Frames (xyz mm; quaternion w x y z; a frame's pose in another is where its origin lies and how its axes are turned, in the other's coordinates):
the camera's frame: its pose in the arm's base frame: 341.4 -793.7 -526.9 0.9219 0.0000 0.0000 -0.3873
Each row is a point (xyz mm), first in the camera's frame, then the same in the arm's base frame.
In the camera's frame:
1: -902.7 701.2 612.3
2: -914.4 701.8 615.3
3: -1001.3 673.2 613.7
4: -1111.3 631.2 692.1
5: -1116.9 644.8 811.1
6: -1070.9 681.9 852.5
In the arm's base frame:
1: 210.3 341.8 85.4
2: 202.6 350.6 88.4
3: 121.3 392.6 86.8
4: 14.3 441.8 165.2
5: 20.1 455.3 284.2
6: 78.8 448.4 325.6

